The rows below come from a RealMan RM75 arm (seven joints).
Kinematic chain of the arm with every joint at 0, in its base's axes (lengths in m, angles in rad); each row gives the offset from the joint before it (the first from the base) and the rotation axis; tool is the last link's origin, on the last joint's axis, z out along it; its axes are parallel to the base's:
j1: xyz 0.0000 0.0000 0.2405 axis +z
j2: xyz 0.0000 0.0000 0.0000 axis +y
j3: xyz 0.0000 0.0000 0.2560 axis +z
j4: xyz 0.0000 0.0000 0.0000 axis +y
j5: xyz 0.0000 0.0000 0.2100 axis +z
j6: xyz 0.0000 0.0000 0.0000 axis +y
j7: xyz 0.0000 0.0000 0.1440 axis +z
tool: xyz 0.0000 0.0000 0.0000
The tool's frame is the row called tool.
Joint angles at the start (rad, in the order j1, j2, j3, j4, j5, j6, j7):
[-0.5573 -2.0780 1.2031 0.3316 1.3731 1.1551 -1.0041]
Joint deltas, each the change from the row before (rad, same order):
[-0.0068 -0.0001 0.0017 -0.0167 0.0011 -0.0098 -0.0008]
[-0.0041 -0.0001 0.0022 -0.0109 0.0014 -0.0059 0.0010]
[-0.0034 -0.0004 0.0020 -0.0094 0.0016 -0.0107 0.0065]
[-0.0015 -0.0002 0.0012 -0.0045 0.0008 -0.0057 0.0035]
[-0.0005 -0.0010 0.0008 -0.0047 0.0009 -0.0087 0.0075]
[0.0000 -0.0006 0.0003 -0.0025 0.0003 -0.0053 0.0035]
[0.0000 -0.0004 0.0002 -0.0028 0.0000 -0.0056 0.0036]
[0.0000 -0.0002 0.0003 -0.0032 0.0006 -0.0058 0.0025]
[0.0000 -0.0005 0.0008 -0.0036 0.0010 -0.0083 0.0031]
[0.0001 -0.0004 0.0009 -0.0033 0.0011 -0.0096 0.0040]
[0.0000 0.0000 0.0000 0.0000 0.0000 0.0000 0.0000]
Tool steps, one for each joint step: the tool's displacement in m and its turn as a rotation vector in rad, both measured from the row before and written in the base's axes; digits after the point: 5 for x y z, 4 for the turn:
[-0.00165 -0.00050 -0.00259 -0.0075 0.0066 0.0121]
[-0.00115 -0.00067 -0.00187 -0.0058 0.0058 0.0059]
[-0.00165 -0.00028 -0.00180 -0.0010 0.0116 0.0038]
[-0.00090 -0.00016 -0.00089 -0.0003 0.0063 0.0018]
[-0.00143 -0.00034 -0.00120 0.0020 0.0095 0.0016]
[-0.00091 -0.00019 -0.00064 0.0013 0.0050 0.0020]
[-0.00103 -0.00015 -0.00056 0.0016 0.0052 0.0025]
[-0.00121 -0.00025 -0.00058 0.0008 0.0055 0.0035]
[-0.00152 -0.00028 -0.00085 0.0010 0.0078 0.0044]
[-0.00170 -0.00017 -0.00078 0.0019 0.0093 0.0041]
[0.00000 0.00000 0.00000 0.0000 0.0000 0.0000]

